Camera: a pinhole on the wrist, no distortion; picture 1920 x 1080 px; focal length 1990.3 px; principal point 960.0 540.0 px. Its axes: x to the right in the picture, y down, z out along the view. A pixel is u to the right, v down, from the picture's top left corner.
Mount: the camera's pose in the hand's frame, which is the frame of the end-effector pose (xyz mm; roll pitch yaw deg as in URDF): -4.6 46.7 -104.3 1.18 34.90 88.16
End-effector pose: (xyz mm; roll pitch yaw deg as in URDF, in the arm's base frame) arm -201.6 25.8 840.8 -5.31 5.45 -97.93
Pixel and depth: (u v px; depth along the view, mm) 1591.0 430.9 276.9
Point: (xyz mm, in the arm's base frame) 73.5 -40.7 884.7
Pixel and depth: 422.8 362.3 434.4
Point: 11.3 -80.7 1133.6
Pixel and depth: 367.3 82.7 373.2
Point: -30.7 -114.9 1078.3
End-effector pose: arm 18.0 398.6 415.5 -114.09 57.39 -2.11
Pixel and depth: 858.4 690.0 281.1
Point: -185.8 449.0 302.0
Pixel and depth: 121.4 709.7 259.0
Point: -128.6 516.8 342.1
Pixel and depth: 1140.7 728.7 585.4
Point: -443.2 557.5 159.4
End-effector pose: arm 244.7 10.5 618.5 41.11 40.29 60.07
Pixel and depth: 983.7 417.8 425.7
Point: 326.4 276.5 879.4
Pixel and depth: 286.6 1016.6 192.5
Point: 255.7 67.8 752.9
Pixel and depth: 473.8 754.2 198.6
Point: 254.3 96.1 741.7
